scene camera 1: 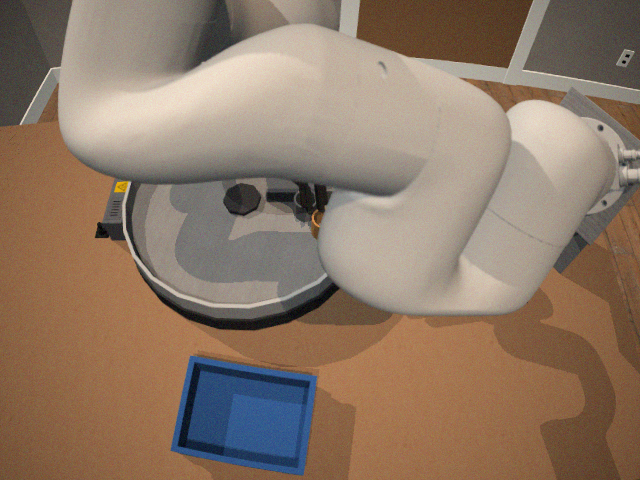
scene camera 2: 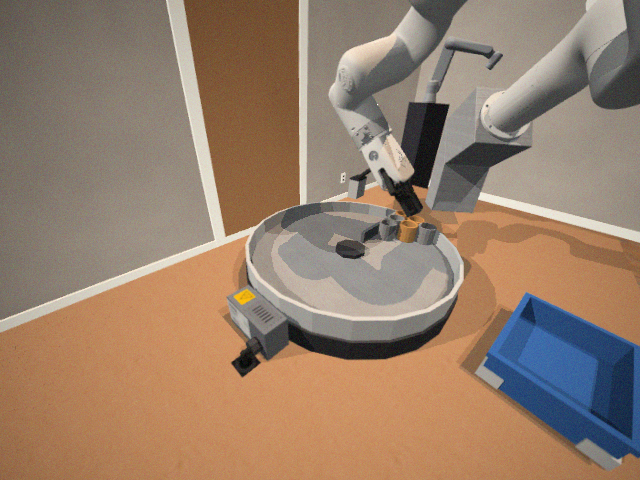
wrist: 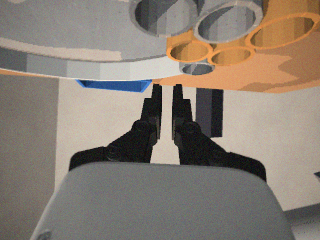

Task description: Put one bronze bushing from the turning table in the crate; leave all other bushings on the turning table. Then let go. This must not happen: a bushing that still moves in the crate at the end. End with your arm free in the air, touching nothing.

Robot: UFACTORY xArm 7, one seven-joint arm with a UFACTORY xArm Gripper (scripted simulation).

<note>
The pictures show: my gripper and a blue crate.
My gripper is seen too in the wrist view.
</note>
